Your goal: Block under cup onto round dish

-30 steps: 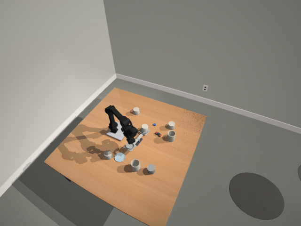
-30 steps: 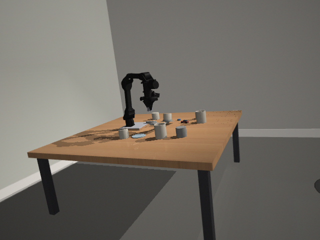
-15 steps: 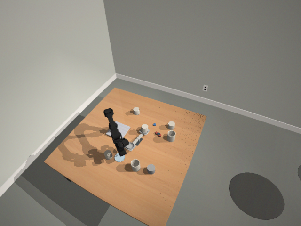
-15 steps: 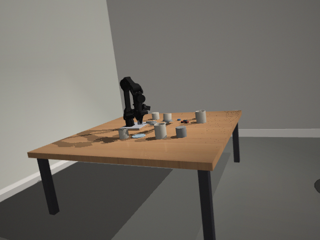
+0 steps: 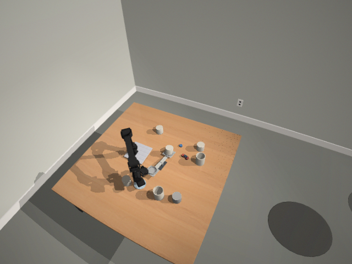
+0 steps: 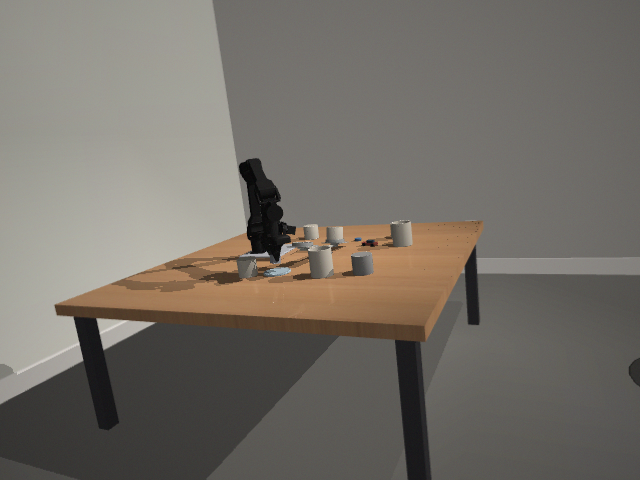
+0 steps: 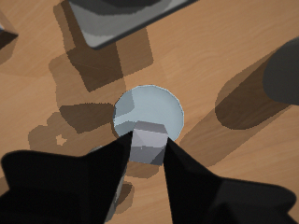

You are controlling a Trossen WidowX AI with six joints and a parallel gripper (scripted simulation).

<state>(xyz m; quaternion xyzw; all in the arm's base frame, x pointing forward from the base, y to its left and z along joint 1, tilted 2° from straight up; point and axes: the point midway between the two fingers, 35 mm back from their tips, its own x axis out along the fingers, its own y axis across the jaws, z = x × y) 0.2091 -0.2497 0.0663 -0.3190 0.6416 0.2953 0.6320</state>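
The round dish lies 4 cm below my gripper tip. The rest, counted from my gripper tip: balance 24 cm to the left, 8 cm ahead, 2 cm below; grey block 1 cm above; red toy car 40 cm to the left, 24 cm ahead, 3 cm below.
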